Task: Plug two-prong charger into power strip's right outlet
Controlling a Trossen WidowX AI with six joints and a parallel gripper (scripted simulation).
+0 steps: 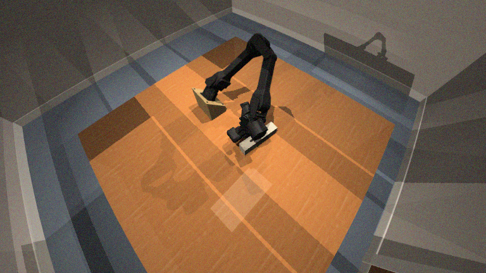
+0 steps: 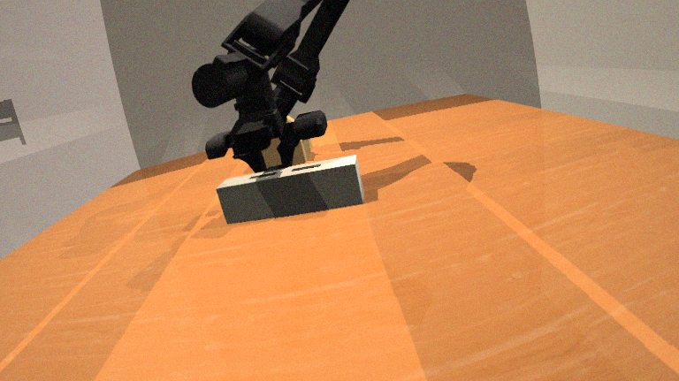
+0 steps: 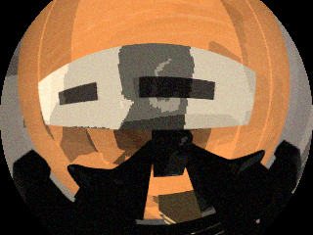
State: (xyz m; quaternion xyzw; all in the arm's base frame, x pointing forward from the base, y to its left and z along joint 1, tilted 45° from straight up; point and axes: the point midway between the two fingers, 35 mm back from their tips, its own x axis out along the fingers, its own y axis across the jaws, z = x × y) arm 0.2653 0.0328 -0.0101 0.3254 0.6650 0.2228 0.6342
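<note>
My gripper tip is 20 mm short of the dark charger and 10 mm below it.
</note>
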